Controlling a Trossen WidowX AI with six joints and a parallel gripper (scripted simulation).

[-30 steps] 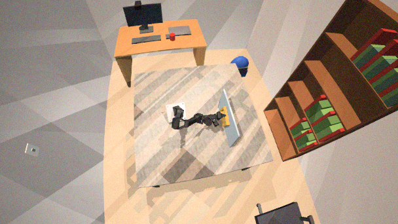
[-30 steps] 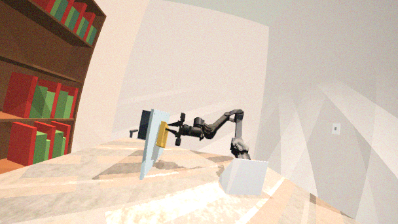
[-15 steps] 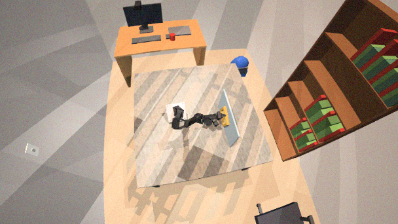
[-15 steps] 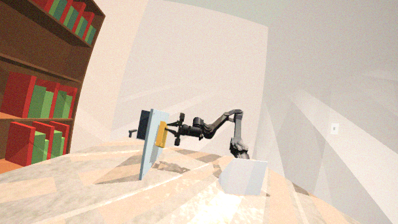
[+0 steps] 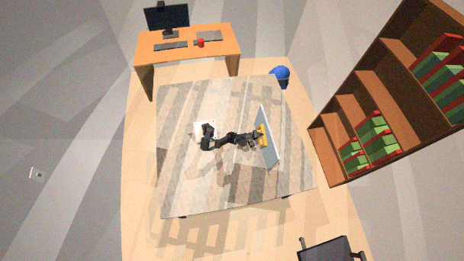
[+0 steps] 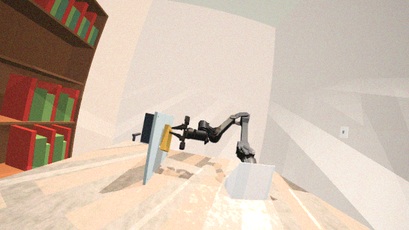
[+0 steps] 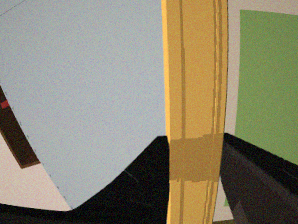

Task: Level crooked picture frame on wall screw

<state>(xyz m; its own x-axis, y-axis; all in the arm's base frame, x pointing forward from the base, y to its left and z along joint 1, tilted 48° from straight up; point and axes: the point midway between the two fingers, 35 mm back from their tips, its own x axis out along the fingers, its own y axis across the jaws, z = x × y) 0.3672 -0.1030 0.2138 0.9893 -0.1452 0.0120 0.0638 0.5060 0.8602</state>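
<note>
Now: gripper tip 50 mm above the picture frame, 10 mm to the right of it and 10 mm short of it. Round my gripper tip: wall panel: 70 mm below, 20 mm ahead, 10 mm to the right.
</note>
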